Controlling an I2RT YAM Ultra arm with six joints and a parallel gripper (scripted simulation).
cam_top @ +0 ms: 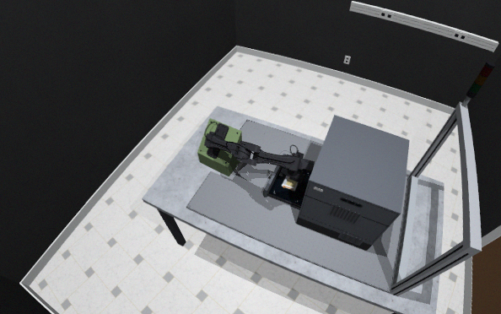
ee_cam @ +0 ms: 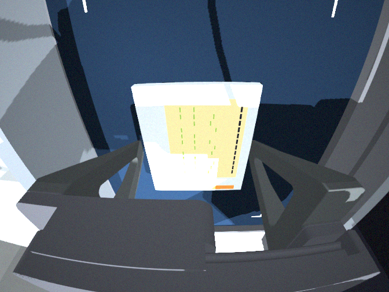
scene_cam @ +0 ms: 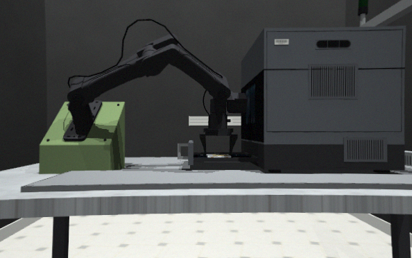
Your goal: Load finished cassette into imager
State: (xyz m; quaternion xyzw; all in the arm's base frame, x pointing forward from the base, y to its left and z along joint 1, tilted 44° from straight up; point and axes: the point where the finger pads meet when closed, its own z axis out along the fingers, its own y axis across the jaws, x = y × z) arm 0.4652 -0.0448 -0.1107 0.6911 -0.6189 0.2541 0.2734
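My hand is 1 cm above the cassette. Round my hand: imager drawer: 2 cm ahead, 1 cm above.
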